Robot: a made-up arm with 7 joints. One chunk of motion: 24 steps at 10 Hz.
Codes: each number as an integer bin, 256 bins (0 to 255) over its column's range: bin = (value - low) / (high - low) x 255, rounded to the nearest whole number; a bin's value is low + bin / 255 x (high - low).
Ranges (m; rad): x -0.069..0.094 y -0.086..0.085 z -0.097..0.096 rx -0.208..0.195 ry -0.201..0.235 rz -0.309..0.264
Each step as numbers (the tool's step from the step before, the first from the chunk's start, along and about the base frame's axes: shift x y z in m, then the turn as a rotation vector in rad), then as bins.
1 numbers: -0.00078 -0.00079 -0.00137 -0.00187 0.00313 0.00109
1 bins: 107 127 126 130 119 138
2 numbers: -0.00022 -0.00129 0.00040 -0.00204 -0.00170 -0.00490
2 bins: 108 126 129 130 117 135
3 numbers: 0.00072 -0.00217 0.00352 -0.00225 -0.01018 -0.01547
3 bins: 109 125 133 130 112 131
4 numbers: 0.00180 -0.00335 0.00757 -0.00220 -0.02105 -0.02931
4 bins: 111 123 138 130 105 124
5 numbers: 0.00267 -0.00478 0.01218 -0.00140 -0.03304 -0.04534
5 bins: 112 121 144 131 98 117
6 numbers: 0.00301 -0.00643 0.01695 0.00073 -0.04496 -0.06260
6 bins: 113 119 151 132 91 110
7 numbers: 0.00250 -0.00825 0.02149 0.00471 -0.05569 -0.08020
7 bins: 112 116 157 135 85 102
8 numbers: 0.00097 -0.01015 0.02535 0.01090 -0.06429 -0.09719
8 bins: 109 113 162 139 80 94
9 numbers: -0.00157 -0.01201 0.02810 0.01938 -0.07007 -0.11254
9 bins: 105 110 165 144 77 87
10 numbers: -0.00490 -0.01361 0.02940 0.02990 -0.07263 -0.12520
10 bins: 100 108 167 151 75 82
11 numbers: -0.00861 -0.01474 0.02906 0.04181 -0.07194 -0.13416
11 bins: 94 106 167 158 75 78
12 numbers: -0.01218 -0.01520 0.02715 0.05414 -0.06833 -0.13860
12 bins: 89 106 164 166 78 76
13 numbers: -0.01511 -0.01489 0.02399 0.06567 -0.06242 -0.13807
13 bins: 84 106 160 173 81 76
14 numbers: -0.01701 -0.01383 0.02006 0.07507 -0.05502 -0.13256
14 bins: 81 108 155 179 85 79
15 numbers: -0.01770 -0.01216 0.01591 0.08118 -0.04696 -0.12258
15 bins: 80 110 149 183 90 83
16 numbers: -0.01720 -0.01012 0.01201 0.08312 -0.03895 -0.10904
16 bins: 81 113 144 184 95 89
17 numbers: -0.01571 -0.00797 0.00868 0.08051 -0.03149 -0.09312
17 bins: 83 116 140 183 99 96
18 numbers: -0.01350 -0.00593 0.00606 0.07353 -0.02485 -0.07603
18 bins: 87 119 136 178 103 104
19 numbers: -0.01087 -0.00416 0.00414 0.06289 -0.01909 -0.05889
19 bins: 91 122 134 171 106 111
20 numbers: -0.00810 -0.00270 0.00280 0.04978 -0.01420 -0.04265
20 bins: 95 124 132 163 109 119
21 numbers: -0.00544 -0.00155 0.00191 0.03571 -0.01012 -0.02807
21 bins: 99 126 131 154 112 125
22 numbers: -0.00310 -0.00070 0.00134 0.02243 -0.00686 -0.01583
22 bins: 103 127 130 146 114 130
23 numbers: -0.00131 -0.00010 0.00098 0.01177 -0.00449 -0.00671
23 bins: 106 128 129 139 115 135
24 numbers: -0.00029 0.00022 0.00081 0.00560 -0.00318 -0.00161
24 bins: 107 129 129 135 116 137
